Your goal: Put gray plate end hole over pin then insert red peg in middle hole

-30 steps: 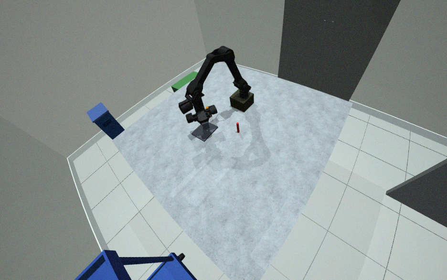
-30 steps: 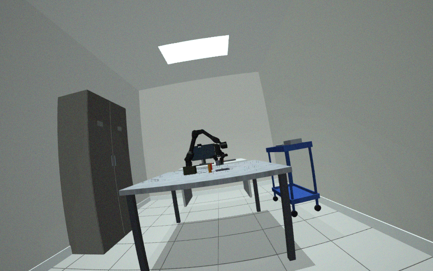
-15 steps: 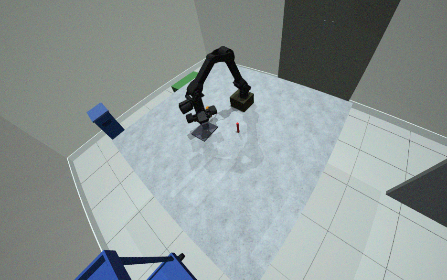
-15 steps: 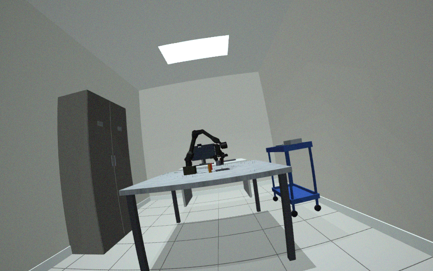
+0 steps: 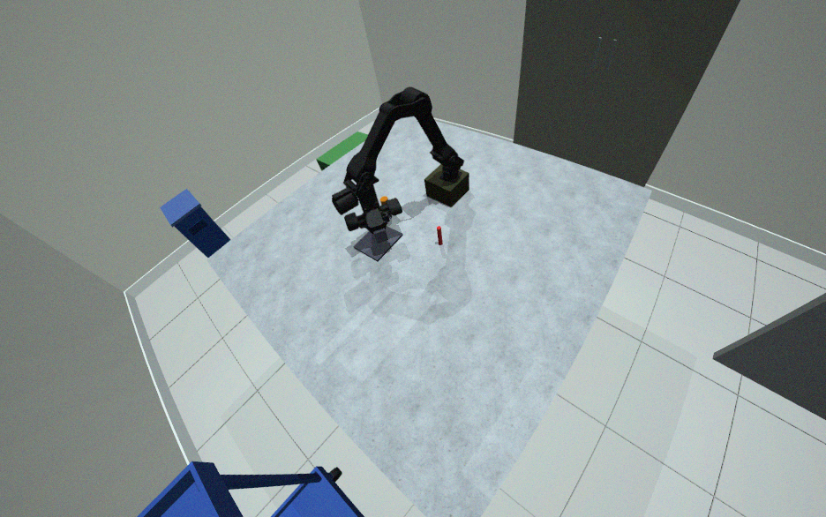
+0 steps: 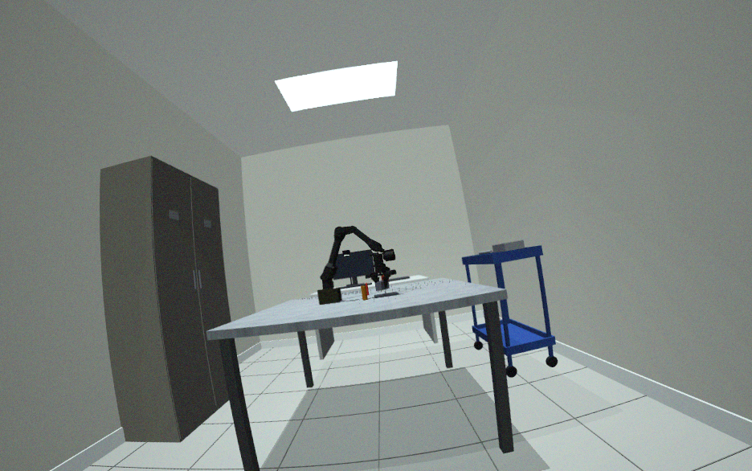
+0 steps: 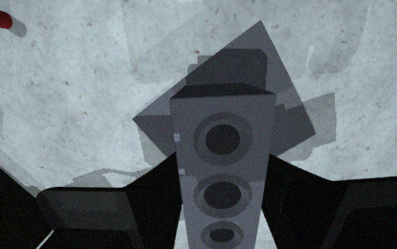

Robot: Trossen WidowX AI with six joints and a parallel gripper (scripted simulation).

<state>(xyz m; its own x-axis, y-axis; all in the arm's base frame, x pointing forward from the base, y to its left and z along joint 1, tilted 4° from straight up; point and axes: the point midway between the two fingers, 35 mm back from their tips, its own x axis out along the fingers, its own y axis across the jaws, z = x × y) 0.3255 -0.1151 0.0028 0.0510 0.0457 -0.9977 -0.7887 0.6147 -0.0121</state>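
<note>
The flat square base is 1 cm ahead of my gripper tip, 1 cm to the left of it and 4 cm below it. The rest, counted from my gripper tip: orange cylinder (12 cm behind, 5 cm to the right); then red peg (7 cm behind, 20 cm to the left); then gray plate (3 cm above).
</note>
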